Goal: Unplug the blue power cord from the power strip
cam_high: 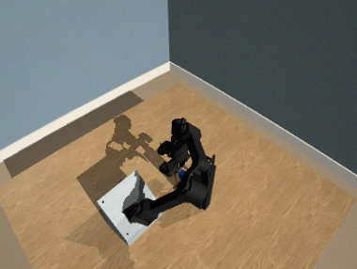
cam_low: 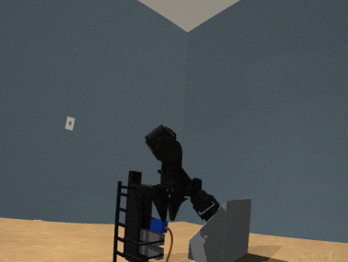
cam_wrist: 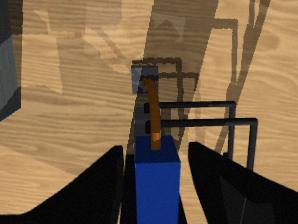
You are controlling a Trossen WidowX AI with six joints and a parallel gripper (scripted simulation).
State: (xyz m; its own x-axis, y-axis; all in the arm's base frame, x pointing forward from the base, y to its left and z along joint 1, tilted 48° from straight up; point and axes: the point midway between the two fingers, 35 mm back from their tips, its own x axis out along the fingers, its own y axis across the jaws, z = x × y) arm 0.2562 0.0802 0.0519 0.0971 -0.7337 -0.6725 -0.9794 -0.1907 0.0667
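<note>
The blue plug is 5 cm to the right of my gripper tip, 1 cm below it and 1 cm ahead of it.
</note>
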